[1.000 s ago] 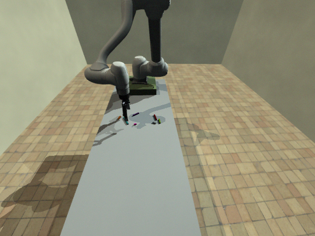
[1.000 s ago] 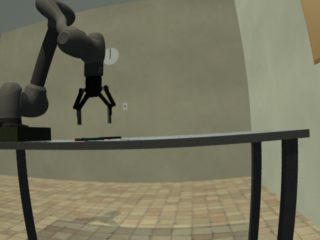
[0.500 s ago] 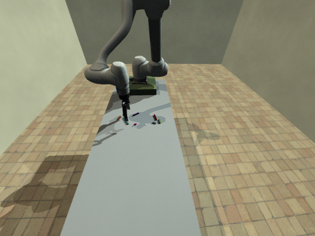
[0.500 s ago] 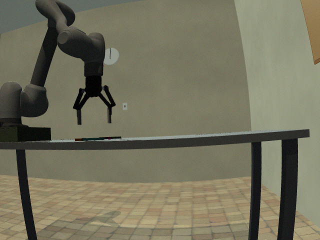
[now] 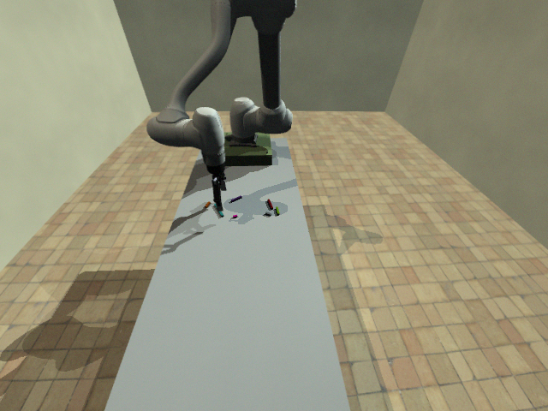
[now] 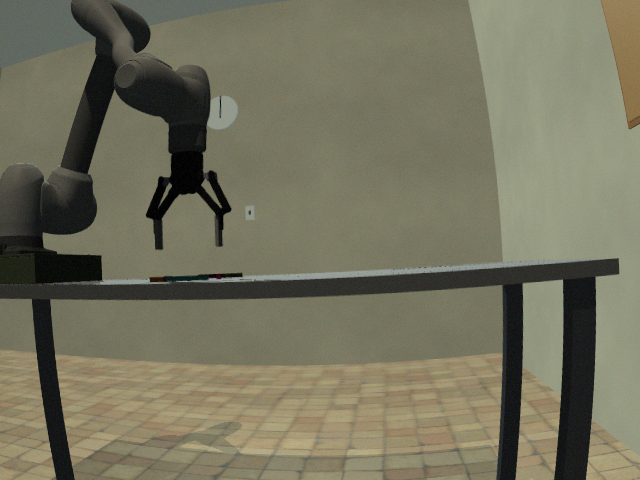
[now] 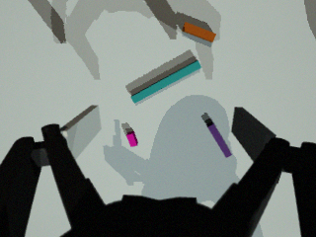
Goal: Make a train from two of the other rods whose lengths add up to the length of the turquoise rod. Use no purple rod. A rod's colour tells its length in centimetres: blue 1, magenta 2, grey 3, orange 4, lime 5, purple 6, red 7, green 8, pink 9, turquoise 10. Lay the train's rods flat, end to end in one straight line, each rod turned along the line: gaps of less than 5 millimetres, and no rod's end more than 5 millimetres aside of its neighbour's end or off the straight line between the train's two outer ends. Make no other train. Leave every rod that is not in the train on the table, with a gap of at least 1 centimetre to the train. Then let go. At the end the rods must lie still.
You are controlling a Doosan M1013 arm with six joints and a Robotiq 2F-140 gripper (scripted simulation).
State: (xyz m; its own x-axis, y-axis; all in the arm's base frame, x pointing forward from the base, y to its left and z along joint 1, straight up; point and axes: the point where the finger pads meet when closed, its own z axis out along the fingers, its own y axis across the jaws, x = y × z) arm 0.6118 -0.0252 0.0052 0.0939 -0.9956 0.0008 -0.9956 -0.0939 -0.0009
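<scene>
My hand is 22 cm to the right of the grey rod, 7 cm above it and 2 cm short of it. The rest, counted from my hand: orange rod 9 cm to the right, 7 cm below, 3 cm behind; magenta rod 7 cm below, 6 cm to the left, 4 cm ahead; turquoise rod 7 cm below, 3 cm to the right.
</scene>
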